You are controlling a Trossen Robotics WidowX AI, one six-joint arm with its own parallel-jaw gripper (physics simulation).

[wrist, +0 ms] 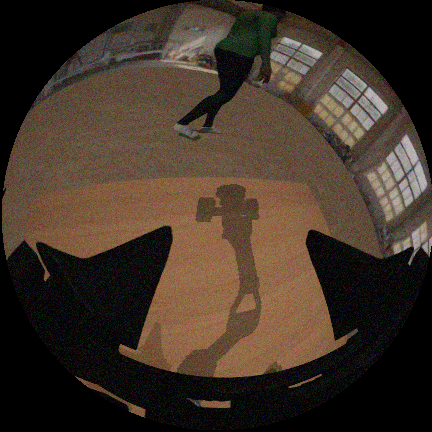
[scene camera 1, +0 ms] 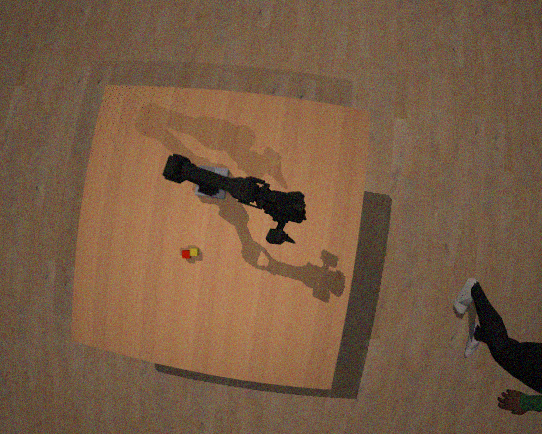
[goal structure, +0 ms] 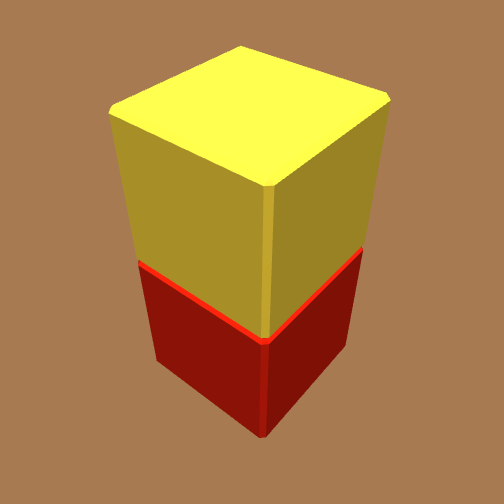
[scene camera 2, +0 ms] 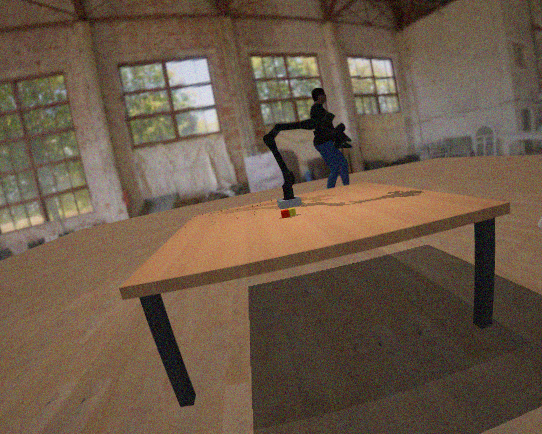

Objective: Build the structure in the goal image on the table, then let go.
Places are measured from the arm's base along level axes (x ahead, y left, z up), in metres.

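Where they show: gripper, between the fingertips: [wrist: 243, 235] [scene camera 1: 300, 231] [scene camera 2: 351, 144]; arm's base, origin of its link: [scene camera 1: 211, 186] [scene camera 2: 289, 198].
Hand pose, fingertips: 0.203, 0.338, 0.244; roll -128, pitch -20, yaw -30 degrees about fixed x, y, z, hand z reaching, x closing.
Observation:
Each offset is from my fingertips to the top centre of the thing, as dx, dy, dz. Level surfaces: height alone.
A red block {+0.078, -0.466, -0.254} [scene camera 1: 186, 254] [scene camera 2: 285, 213] and a yellow block {+0.069, -0.431, -0.254} [scene camera 1: 194, 252] [scene camera 2: 292, 213] sit side by side on the table {dz -0.287} [scene camera 1: 125, 305] [scene camera 2: 225, 250] [wrist: 280, 205], apparently touching, near the arm's base. In the wrist view a small dark yellowish patch shows at the lower edge, too small to identify. My gripper [scene camera 1: 296, 225] [scene camera 2: 346, 141] [wrist: 243, 235] is open and empty, raised high above the table and well to the side of the blocks. In scene camera 2 it overlaps a person behind, so its outline is hard to make out.
The arm's grey base [scene camera 1: 218, 173] [scene camera 2: 289, 203] stands on the table close to the blocks. Shadows of the arm lie across the tabletop. A person in dark trousers [scene camera 1: 492, 317] [wrist: 232, 75] is on the floor beyond the table's edge. Another person in blue jeans [scene camera 2: 334, 162] stands behind the table.

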